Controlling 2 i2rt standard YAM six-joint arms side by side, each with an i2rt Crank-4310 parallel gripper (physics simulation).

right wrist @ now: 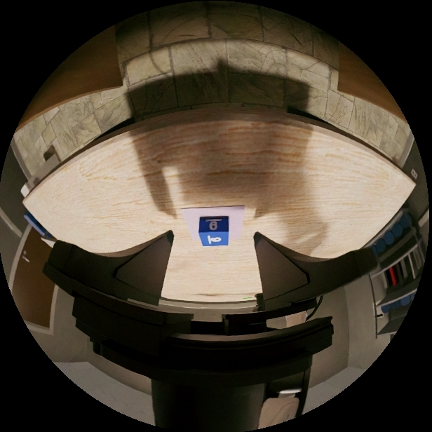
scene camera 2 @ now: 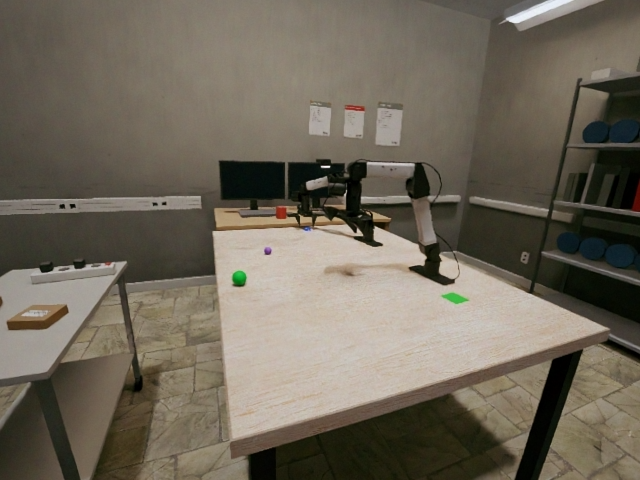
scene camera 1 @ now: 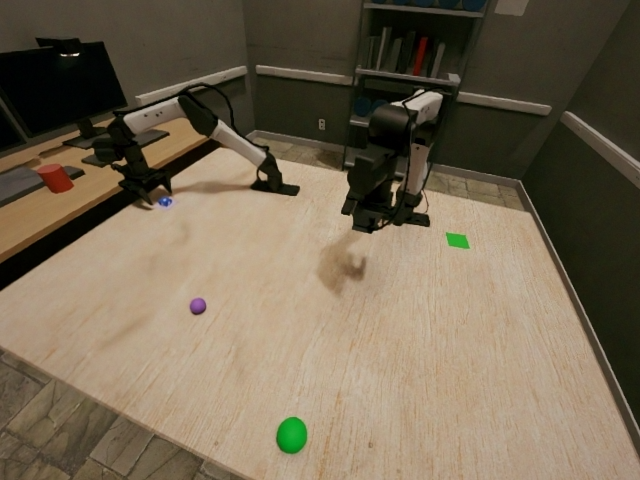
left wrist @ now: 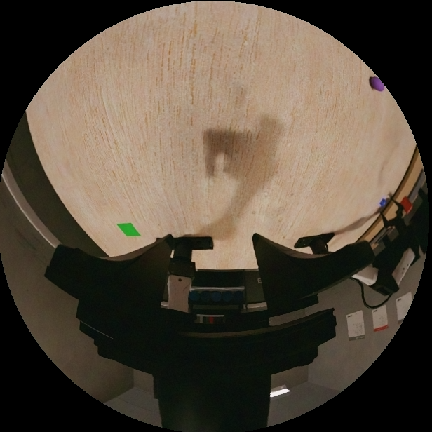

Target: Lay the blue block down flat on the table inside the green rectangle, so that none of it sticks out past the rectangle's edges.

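Places are measured from the left arm's base along level axes (x ahead, y left, z up), in millimetres.
Where they show: left gripper, fingertip midpoint: (scene camera 2: 360,235); right gripper, fingertip midpoint: (scene camera 2: 306,227) (scene camera 1: 161,199); left arm's base, origin of the base link: (scene camera 2: 430,275); right arm's base, origin of the base link: (scene camera 2: 367,241) (scene camera 1: 275,188).
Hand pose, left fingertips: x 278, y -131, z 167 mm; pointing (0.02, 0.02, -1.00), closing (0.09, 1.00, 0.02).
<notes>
Things, the pixels of their top centre, and the offset from my left fingertips. "spot": a spot on its surface instead.
- blue block, middle of its top: (scene camera 1: 164,199) (scene camera 2: 307,227) 109 mm back, 755 mm right, 148 mm down
- green rectangle, surface spot: (scene camera 2: 454,298) (scene camera 1: 458,241) spot: 191 mm back, 326 mm left, 166 mm down
- purple ball, middle of its top: (scene camera 1: 195,301) (scene camera 2: 267,246) 268 mm ahead, 388 mm right, 129 mm down
- larger green ball, middle of its top: (scene camera 1: 291,431) (scene camera 2: 238,270) 471 mm ahead, 82 mm right, 112 mm down
The blue block (scene camera 1: 164,201) (scene camera 2: 307,228) (left wrist: 383,202) (right wrist: 214,239) rests on a pale lavender square (right wrist: 238,219) at the table's far end by the desk. My right gripper (scene camera 1: 160,197) (scene camera 2: 306,226) (right wrist: 213,233) is open above the block, which shows between its fingertips in the right wrist view; the fingers do not hold it. The green rectangle (scene camera 1: 457,240) (scene camera 2: 454,298) (left wrist: 128,229) lies flat near the left arm's base, to the right in scene camera 1. My left gripper (scene camera 1: 356,217) (left wrist: 212,235) is open and empty, high above the table.
A purple ball (scene camera 1: 197,305) (scene camera 2: 267,250) (left wrist: 377,83) and a larger green ball (scene camera 1: 292,435) (scene camera 2: 239,277) rest on the table. A red cup (scene camera 1: 55,178) (scene camera 2: 280,212) and monitors (scene camera 1: 62,85) (scene camera 2: 251,180) stand on the desk beside the table.
</notes>
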